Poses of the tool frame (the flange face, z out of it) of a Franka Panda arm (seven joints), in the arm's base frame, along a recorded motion.
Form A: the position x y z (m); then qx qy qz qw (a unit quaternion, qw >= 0).
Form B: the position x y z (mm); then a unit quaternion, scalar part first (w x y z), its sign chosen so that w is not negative. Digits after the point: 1 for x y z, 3 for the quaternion.
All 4 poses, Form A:
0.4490 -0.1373 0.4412 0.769 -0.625 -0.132 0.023
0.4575 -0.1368 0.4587 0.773 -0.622 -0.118 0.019
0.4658 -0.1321 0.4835 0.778 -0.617 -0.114 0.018
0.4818 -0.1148 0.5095 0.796 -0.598 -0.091 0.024
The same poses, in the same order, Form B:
449.0 -137.3 441.2 0.023 0.769 -0.625 -0.132
457.5 -136.8 458.7 0.019 0.773 -0.622 -0.118
465.8 -132.1 483.5 0.018 0.778 -0.617 -0.114
481.8 -114.8 509.5 0.024 0.796 -0.598 -0.091

